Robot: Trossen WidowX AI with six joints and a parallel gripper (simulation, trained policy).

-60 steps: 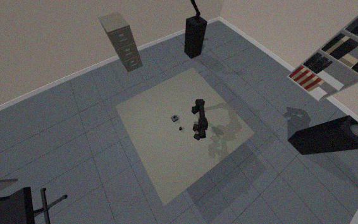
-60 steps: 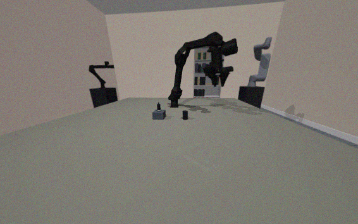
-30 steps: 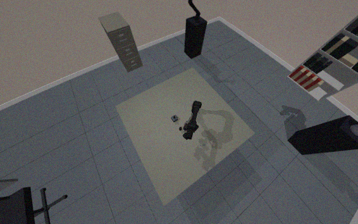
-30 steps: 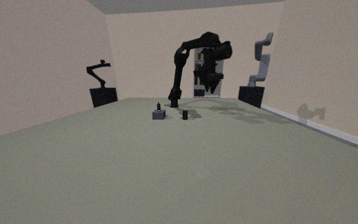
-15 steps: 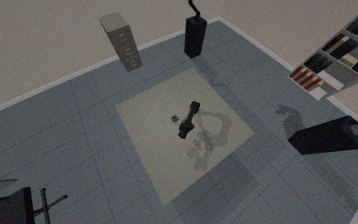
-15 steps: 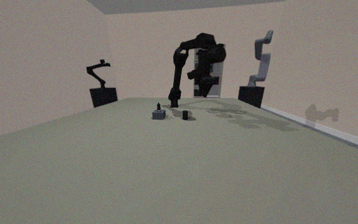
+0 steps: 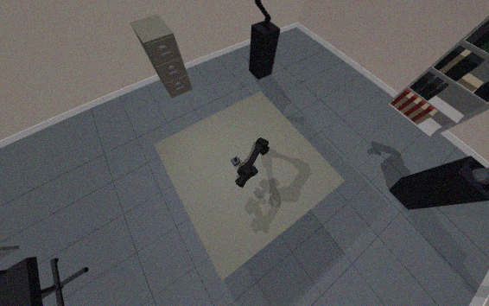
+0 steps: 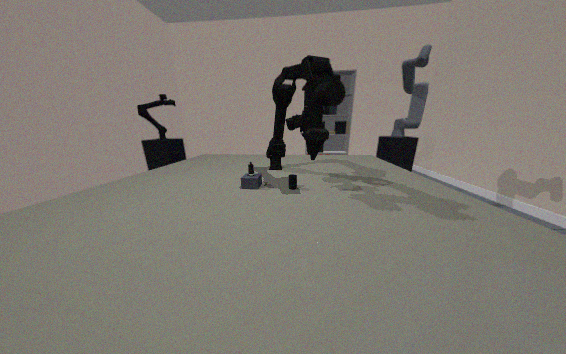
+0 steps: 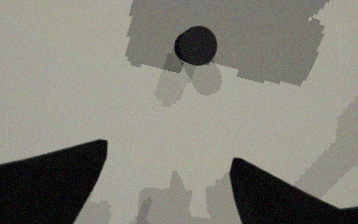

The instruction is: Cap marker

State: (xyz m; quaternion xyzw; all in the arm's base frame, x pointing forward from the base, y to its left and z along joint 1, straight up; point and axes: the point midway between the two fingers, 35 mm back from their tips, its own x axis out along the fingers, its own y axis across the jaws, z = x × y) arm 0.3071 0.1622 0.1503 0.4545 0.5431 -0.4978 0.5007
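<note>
Now: the dark cap 10 mm behind my gripper tip, 60 mm to the right of it and 90 mm below it. Round my gripper tip: grey holder block 20 mm behind, 210 mm to the right, 100 mm below; then dark marker 20 mm behind, 210 mm to the right, 50 mm below.
</note>
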